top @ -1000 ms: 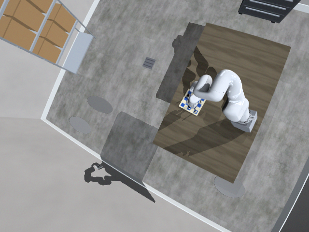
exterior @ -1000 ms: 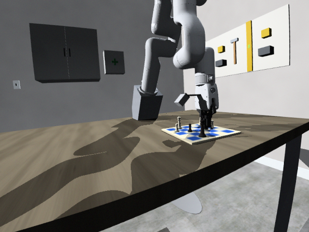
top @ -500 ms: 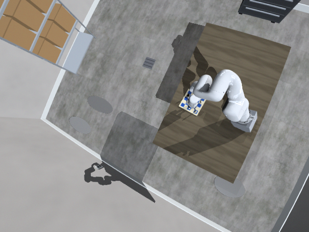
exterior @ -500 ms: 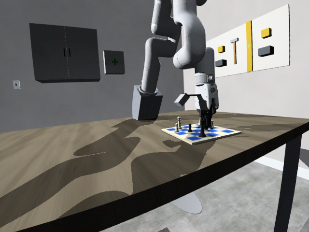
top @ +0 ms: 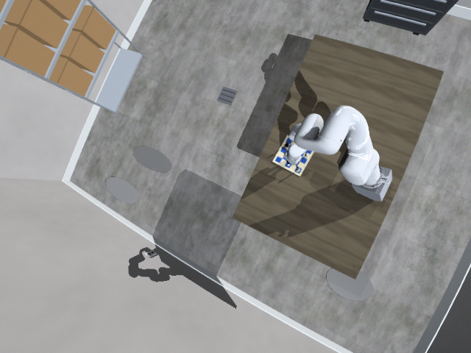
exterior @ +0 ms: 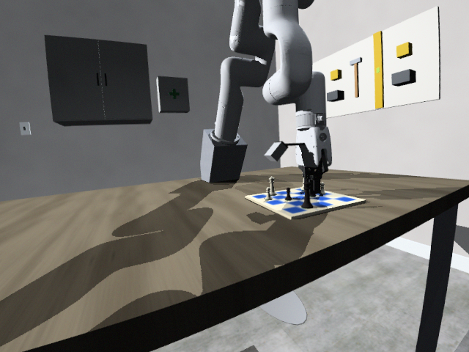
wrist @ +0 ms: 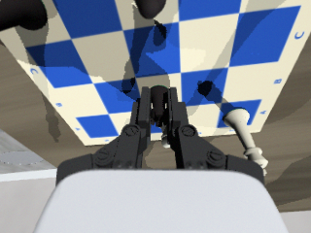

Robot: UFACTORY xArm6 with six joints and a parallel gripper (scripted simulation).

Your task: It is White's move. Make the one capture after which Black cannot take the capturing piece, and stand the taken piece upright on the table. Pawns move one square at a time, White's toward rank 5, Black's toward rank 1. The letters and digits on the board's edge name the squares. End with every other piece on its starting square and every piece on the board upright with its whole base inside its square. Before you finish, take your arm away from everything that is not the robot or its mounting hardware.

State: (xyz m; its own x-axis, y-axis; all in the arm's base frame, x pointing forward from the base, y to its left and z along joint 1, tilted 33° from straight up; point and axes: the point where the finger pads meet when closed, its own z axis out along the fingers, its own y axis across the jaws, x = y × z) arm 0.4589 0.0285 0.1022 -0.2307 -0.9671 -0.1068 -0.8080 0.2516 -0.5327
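Now: hand 1 cm past the cream chessboard, 4 cm to the left of it and 3 cm above it. From my hand the other things lie so: black pawn (2 cm behind, 7 cm to the right, 1 cm below); then tall white piece (7 cm behind, 5 cm to the left); then tall black piece (6 cm ahead, 9 cm to the right).
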